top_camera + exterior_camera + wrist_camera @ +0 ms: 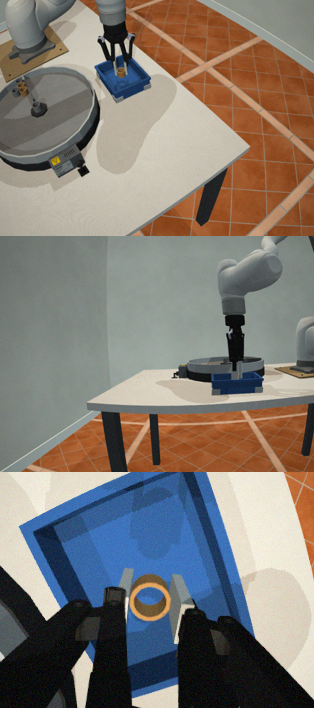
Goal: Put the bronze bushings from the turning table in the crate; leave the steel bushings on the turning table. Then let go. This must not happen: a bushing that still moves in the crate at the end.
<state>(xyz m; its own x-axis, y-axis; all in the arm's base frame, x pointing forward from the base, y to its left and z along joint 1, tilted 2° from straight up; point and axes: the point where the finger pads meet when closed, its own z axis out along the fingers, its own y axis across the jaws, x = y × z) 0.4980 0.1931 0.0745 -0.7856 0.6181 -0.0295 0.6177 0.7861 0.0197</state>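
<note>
Right now my hand is 5 cm above the crate.
</note>
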